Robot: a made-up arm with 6 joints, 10 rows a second.
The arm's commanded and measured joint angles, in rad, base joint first. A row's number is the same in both.
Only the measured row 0 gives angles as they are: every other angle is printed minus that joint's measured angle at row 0.
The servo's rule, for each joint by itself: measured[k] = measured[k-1] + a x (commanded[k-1-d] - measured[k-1]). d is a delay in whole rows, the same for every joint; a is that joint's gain. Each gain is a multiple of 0.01, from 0.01 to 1. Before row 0 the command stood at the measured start. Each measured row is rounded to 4 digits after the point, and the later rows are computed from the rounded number. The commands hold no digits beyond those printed.
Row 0, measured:
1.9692, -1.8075, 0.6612, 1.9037, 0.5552, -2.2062
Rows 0 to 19, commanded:
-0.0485, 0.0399, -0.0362, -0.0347, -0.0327, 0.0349
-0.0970, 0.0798, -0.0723, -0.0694, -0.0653, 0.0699
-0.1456, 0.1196, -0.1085, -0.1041, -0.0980, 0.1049
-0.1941, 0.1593, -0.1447, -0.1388, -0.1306, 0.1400
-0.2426, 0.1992, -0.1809, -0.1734, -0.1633, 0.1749
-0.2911, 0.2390, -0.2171, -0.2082, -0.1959, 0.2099
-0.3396, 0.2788, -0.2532, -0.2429, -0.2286, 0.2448
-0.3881, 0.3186, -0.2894, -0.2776, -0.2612, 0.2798
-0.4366, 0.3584, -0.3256, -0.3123, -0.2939, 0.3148
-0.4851, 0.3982, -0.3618, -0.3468, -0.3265, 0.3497
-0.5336, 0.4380, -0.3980, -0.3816, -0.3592, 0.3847
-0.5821, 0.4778, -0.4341, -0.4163, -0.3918, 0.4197
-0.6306, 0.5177, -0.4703, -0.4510, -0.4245, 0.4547
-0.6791, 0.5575, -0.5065, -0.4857, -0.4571, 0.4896
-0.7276, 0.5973, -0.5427, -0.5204, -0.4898, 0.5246
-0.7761, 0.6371, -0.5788, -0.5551, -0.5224, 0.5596
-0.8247, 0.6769, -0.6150, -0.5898, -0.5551, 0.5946
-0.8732, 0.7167, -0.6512, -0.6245, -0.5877, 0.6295
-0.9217, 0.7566, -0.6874, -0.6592, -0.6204, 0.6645
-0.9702, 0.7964, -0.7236, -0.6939, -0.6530, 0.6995
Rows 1 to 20, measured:
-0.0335, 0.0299, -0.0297, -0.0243, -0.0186, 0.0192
-0.0773, 0.0673, -0.0646, -0.0559, -0.0452, 0.0471
-0.1244, 0.1065, -0.1006, -0.0896, -0.0753, 0.0789
-0.1725, 0.1461, -0.1368, -0.1240, -0.1068, 0.1125
-0.2209, 0.1859, -0.1730, -0.1586, -0.1390, 0.1468
-0.2693, 0.2257, -0.2092, -0.1933, -0.1714, 0.1815
-0.3178, 0.2655, -0.2453, -0.2280, -0.2040, 0.2163
-0.3663, 0.3053, -0.2815, -0.2627, -0.2366, 0.2512
-0.4148, 0.3451, -0.3177, -0.2974, -0.2693, 0.2862
-0.4633, 0.3849, -0.3539, -0.3320, -0.3019, 0.3211
-0.5118, 0.4247, -0.3901, -0.3667, -0.3346, 0.3561
-0.5603, 0.4645, -0.4262, -0.4014, -0.3672, 0.3911
-0.6088, 0.5044, -0.4624, -0.4361, -0.3999, 0.4261
-0.6573, 0.5442, -0.4986, -0.4708, -0.4325, 0.4610
-0.7058, 0.5840, -0.5348, -0.5055, -0.4652, 0.4960
-0.7543, 0.6238, -0.5709, -0.5402, -0.4978, 0.5310
-0.8029, 0.6636, -0.6071, -0.5749, -0.5305, 0.5660
-0.8514, 0.7034, -0.6433, -0.6096, -0.5631, 0.6009
-0.8999, 0.7433, -0.6795, -0.6443, -0.5958, 0.6359
-0.9484, 0.7831, -0.7157, -0.6790, -0.6284, 0.6709
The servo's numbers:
d 0
a 0.69 0.75 0.82 0.70 0.57 0.55

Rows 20 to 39, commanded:
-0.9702, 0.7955, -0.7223, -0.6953, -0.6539, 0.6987
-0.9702, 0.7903, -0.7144, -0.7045, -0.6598, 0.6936
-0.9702, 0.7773, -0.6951, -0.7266, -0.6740, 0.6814
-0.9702, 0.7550, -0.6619, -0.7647, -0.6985, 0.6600
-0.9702, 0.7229, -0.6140, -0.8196, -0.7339, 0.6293
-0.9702, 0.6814, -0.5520, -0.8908, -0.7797, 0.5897
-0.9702, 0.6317, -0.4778, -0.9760, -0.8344, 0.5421
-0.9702, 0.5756, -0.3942, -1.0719, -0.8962, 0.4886
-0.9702, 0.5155, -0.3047, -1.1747, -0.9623, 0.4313
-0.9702, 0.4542, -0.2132, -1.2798, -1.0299, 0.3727
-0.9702, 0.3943, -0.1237, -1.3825, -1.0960, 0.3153
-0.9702, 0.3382, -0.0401, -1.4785, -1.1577, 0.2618
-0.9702, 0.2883, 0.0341, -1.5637, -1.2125, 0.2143
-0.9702, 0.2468, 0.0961, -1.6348, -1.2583, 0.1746
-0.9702, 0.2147, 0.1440, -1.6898, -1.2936, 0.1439
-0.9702, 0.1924, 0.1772, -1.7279, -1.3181, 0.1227
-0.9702, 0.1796, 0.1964, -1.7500, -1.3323, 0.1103
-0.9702, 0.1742, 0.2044, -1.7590, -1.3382, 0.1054
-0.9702, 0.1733, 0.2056, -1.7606, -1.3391, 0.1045
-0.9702, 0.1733, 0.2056, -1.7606, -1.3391, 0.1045
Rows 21 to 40, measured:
-0.9634, 0.7924, -0.7211, -0.6904, -0.6429, 0.6862
-0.9681, 0.7908, -0.7156, -0.7003, -0.6525, 0.6903
-0.9695, 0.7807, -0.6988, -0.7187, -0.6648, 0.6854
-0.9700, 0.7614, -0.6685, -0.7509, -0.6840, 0.6714
-0.9701, 0.7325, -0.6238, -0.7990, -0.7124, 0.6482
-0.9702, 0.6942, -0.5649, -0.8633, -0.7508, 0.6160
-0.9702, 0.6473, -0.4935, -0.9422, -0.7985, 0.5754
-0.9702, 0.5935, -0.4121, -1.0330, -0.8542, 0.5277
-0.9702, 0.5350, -0.3240, -1.1322, -0.9158, 0.4747
-0.9702, 0.4744, -0.2331, -1.2355, -0.9808, 0.4186
-0.9702, 0.4143, -0.1434, -1.3384, -1.0465, 0.3618
-0.9702, 0.3572, -0.0587, -1.4365, -1.1099, 0.3068
-0.9702, 0.3055, 0.0174, -1.5255, -1.1684, 0.2559
-0.9702, 0.2615, 0.0819, -1.6020, -1.2196, 0.2112
-0.9702, 0.2264, 0.1328, -1.6635, -1.2618, 0.1742
-0.9702, 0.2009, 0.1692, -1.7086, -1.2939, 0.1459
-0.9702, 0.1849, 0.1915, -1.7376, -1.3158, 0.1263
-0.9702, 0.1769, 0.2021, -1.7526, -1.3286, 0.1148
-0.9702, 0.1742, 0.2050, -1.7582, -1.3346, 0.1091
-0.9702, 0.1735, 0.2055, -1.7599, -1.3372, 0.1066

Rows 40 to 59, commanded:
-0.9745, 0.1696, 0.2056, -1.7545, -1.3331, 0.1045
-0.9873, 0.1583, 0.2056, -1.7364, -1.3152, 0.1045
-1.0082, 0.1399, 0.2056, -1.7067, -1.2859, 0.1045
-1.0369, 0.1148, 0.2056, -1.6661, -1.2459, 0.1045
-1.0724, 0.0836, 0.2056, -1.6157, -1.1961, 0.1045
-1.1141, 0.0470, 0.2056, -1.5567, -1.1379, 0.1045
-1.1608, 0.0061, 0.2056, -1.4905, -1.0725, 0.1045
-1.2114, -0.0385, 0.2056, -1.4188, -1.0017, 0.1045
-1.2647, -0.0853, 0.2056, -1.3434, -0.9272, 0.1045
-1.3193, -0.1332, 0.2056, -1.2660, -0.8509, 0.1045
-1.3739, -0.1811, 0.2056, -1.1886, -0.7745, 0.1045
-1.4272, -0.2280, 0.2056, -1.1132, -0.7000, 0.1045
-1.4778, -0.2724, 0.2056, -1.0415, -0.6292, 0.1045
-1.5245, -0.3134, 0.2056, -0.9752, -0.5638, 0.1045
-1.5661, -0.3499, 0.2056, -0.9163, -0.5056, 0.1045
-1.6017, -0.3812, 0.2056, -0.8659, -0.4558, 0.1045
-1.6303, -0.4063, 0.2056, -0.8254, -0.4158, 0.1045
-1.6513, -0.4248, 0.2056, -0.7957, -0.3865, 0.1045
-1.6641, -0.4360, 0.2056, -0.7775, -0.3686, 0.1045
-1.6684, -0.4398, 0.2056, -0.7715, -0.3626, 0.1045
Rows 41 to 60, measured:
-0.9732, 0.1706, 0.2056, -1.7561, -1.3349, 0.1054
-0.9829, 0.1614, 0.2056, -1.7423, -1.3237, 0.1049
-1.0004, 0.1453, 0.2056, -1.7174, -1.3022, 0.1047
-1.0256, 0.1224, 0.2056, -1.6815, -1.2701, 0.1046
-1.0579, 0.0933, 0.2056, -1.6354, -1.2279, 0.1045
-1.0967, 0.0586, 0.2056, -1.5803, -1.1766, 0.1045
-1.1409, 0.0192, 0.2056, -1.5174, -1.1173, 0.1045
-1.1895, -0.0241, 0.2056, -1.4484, -1.0514, 0.1045
-1.2414, -0.0700, 0.2056, -1.3749, -0.9806, 0.1045
-1.2952, -0.1174, 0.2056, -1.2987, -0.9067, 0.1045
-1.3495, -0.1652, 0.2056, -1.2216, -0.8313, 0.1045
-1.4031, -0.2123, 0.2056, -1.1457, -0.7565, 0.1045
-1.4546, -0.2574, 0.2056, -1.0728, -0.6839, 0.1045
-1.5028, -0.2994, 0.2056, -1.0045, -0.6154, 0.1045
-1.5465, -0.3373, 0.2056, -0.9428, -0.5528, 0.1045
-1.5846, -0.3702, 0.2056, -0.8890, -0.4975, 0.1045
-1.6161, -0.3973, 0.2056, -0.8445, -0.4509, 0.1045
-1.6404, -0.4179, 0.2056, -0.8103, -0.4142, 0.1045
-1.6568, -0.4315, 0.2056, -0.7873, -0.3882, 0.1045
-1.6648, -0.4377, 0.2056, -0.7762, -0.3736, 0.1045

